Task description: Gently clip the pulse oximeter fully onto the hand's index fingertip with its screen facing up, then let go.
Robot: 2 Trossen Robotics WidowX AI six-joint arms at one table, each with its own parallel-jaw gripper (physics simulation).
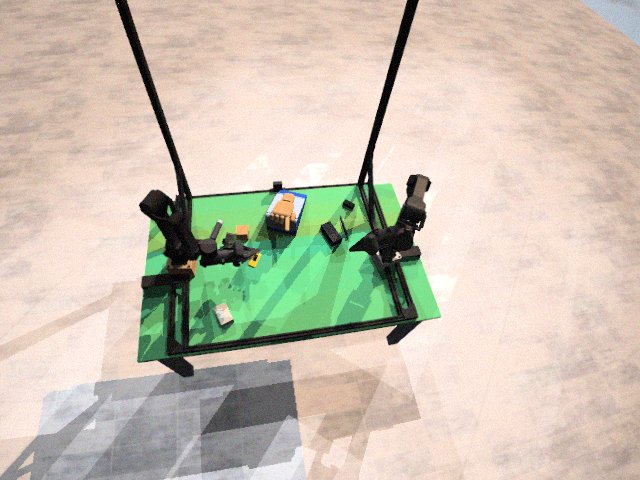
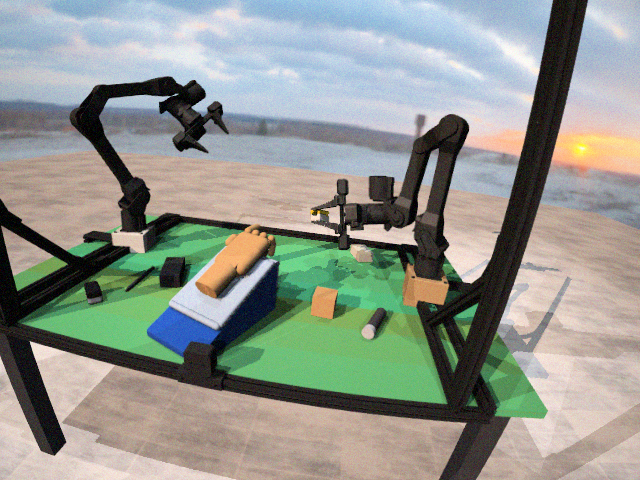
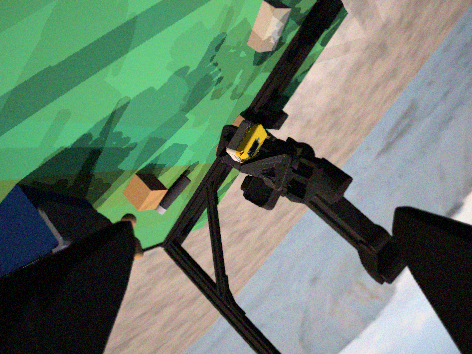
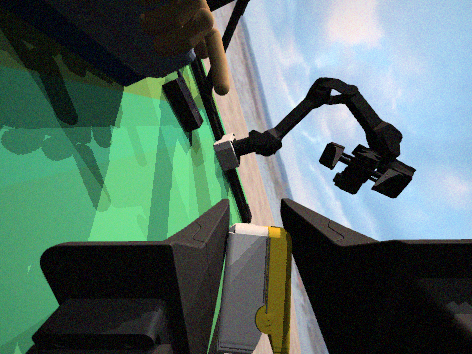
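Observation:
The pulse oximeter, with a yellow upper shell and grey-white lower body, is gripped above the table, its yellow screen side up. My right gripper is shut on it. The tan hand lies on a white pad over a blue wedge. Its extended index finger juts past the wedge, apart from the oximeter. My left gripper is wide open and empty, high above the table on the other side of the hand.
An orange cube and a dark cylinder lie between the wedge and the right arm's base. A whitish block lies farther off. A black box, a pen and a small dark block lie left-arm side.

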